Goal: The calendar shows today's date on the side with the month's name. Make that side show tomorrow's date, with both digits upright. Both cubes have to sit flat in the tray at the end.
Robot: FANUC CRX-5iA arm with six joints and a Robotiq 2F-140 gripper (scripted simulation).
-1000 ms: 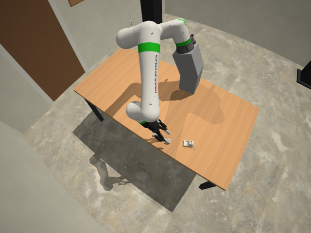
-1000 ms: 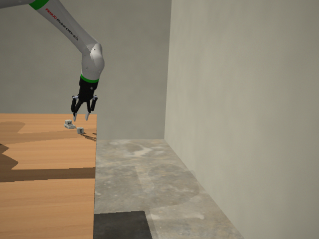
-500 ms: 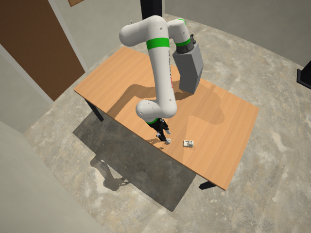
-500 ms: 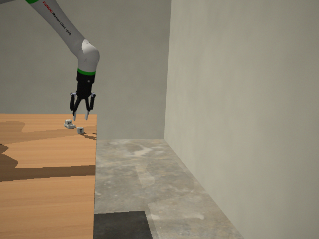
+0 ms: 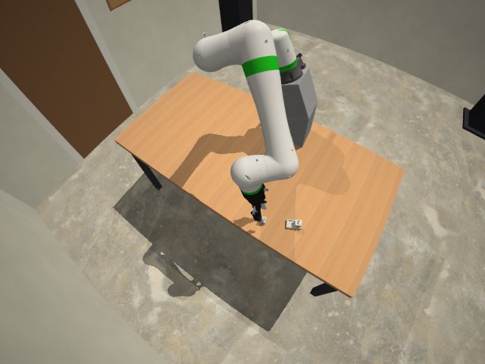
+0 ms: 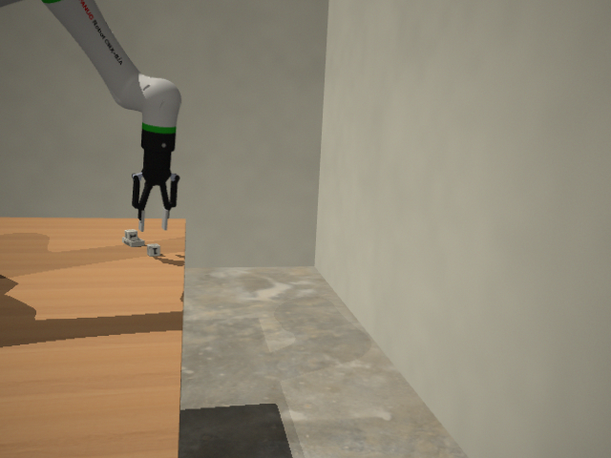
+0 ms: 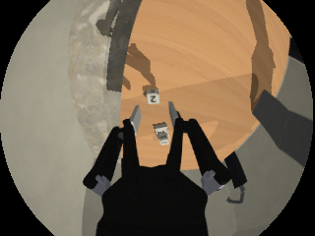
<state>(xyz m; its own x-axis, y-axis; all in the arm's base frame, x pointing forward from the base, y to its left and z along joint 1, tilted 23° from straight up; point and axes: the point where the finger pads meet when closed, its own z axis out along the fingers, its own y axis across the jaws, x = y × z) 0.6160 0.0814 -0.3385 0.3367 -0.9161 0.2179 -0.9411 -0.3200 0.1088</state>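
Now: the white date cube 1 cm to the left of my hand and 9 cm below it. From my hand the other things lie so: calendar tray (7 cm behind, 15 cm to the left, 10 cm below).
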